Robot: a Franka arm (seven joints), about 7 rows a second.
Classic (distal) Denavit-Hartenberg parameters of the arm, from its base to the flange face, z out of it. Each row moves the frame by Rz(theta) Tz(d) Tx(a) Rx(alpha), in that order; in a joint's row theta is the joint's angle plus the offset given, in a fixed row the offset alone. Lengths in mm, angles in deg.
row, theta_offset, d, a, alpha
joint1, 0, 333, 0, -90
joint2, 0, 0, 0, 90
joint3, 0, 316, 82.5, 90
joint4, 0, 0, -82.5, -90
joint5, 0, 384, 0, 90
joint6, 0, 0, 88, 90
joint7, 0, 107, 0, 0
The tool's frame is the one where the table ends.
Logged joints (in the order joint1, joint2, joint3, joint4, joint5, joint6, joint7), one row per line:
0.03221, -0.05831, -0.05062, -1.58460, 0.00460, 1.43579, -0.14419
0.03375, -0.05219, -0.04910, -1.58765, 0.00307, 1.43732, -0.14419
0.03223, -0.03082, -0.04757, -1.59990, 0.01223, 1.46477, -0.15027
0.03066, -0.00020, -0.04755, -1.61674, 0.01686, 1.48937, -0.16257
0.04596, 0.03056, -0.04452, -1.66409, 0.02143, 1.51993, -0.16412
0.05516, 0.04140, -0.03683, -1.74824, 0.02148, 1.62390, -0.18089
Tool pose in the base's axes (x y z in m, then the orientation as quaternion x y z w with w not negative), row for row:
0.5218, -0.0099, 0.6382, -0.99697, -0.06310, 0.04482, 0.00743
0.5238, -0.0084, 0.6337, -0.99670, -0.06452, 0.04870, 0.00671
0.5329, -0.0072, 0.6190, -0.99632, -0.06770, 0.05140, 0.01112
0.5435, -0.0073, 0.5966, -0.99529, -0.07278, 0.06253, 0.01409
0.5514, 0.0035, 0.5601, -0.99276, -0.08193, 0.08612, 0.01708
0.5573, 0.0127, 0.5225, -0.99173, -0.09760, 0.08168, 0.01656
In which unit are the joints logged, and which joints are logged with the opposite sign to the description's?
The joints are logged in radians. Opposite sign: none.
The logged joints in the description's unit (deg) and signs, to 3 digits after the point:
1.845, -3.341, -2.900, -90.791, 0.264, 82.265, -8.261
1.934, -2.990, -2.813, -90.966, 0.176, 82.352, -8.261
1.847, -1.766, -2.726, -91.668, 0.701, 83.925, -8.610
1.757, -0.011, -2.724, -92.632, 0.966, 85.335, -9.315
2.633, 1.751, -2.551, -95.345, 1.228, 87.086, -9.403
3.160, 2.372, -2.110, -100.167, 1.231, 93.043, -10.364

